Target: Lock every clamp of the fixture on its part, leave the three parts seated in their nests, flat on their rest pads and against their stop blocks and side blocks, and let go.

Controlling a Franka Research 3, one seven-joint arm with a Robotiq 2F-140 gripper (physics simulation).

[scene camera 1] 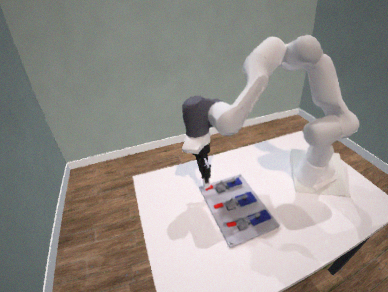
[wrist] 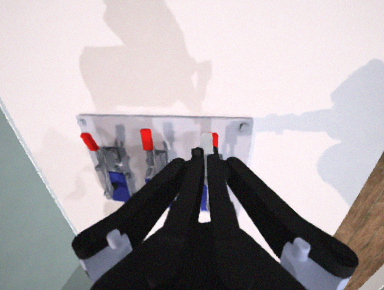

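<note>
The fixture plate point(scene camera 1: 236, 238) point(wrist: 100, 121) carries three grey clamps point(scene camera 1: 221, 187) point(scene camera 1: 230, 204) point(scene camera 1: 242, 223) with red handles, beside three blue parts point(scene camera 1: 234, 183) point(scene camera 1: 246, 199) point(scene camera 1: 260, 217). In the wrist view two red handles point(wrist: 89, 141) point(wrist: 146, 139) show clearly; the right one point(wrist: 215, 139) is partly behind the fingertips. My gripper point(scene camera 1: 206, 184) point(wrist: 206, 141) is shut and empty, low at the red handle point(scene camera 1: 209, 188) of the clamp at the plate's back end. Contact cannot be told. The fingers hide much of that clamp and its part point(wrist: 204, 198). Exact seating is too small to tell.
The plate lies on a white table point(scene camera 1: 175, 260) point(wrist: 280, 75). The arm's base stands on a pale mount plate point(scene camera 1: 340, 186) at the right. The other two clamps stand in a row from the gripper toward the plate's front end. A bolt point(wrist: 243, 126) stands at a plate corner.
</note>
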